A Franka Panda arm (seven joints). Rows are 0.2 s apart.
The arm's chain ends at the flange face. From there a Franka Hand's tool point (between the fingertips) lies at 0.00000 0.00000 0.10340 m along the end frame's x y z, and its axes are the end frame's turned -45 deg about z.
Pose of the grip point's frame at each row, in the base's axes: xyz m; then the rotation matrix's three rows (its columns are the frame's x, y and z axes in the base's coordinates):
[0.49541 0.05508 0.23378], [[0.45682 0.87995 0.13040], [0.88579 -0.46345 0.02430], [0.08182 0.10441 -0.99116]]
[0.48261 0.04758 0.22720], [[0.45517 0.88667 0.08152], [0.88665 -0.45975 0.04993], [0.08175 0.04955 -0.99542]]
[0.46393 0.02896 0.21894], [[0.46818 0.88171 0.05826], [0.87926 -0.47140 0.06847], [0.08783 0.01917 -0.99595]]
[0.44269 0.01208 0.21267], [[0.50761 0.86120 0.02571], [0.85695 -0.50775 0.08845], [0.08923 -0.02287 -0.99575]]
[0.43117 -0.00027 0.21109], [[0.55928 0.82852 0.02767], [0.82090 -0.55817 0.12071], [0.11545 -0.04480 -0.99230]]
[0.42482 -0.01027 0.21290], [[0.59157 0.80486 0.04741], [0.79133 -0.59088 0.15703], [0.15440 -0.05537 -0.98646]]
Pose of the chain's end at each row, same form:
[0.48193 0.05257 0.33627], [[0.94524 0.29920 0.13040], [0.29864 -0.95406 0.02430], [0.13168 0.01597 -0.99116]]
[0.47418 0.04242 0.33013], [[0.94882 0.30512 0.08152], [0.30186 -0.95205 0.04993], [0.09284 -0.02277 -0.99542]]
[0.45791 0.02188 0.32192], [[0.95452 0.29241 0.05826], [0.28840 -0.95506 0.06847], [0.07566 -0.04855 -0.99595]]
[0.44003 0.00293 0.31563], [[0.96789 0.25003 0.02571], [0.24692 -0.96499 0.08845], [0.04692 -0.07927 -0.99575]]
[0.42831 -0.01275 0.31369], [[0.98132 0.19038 0.02767], [0.18578 -0.97515 0.12071], [0.04996 -0.11331 -0.99230]]
[0.41992 -0.02651 0.31490], [[0.98743 0.15082 0.04741], [0.14174 -0.97737 0.15703], [0.07002 -0.14833 -0.98646]]

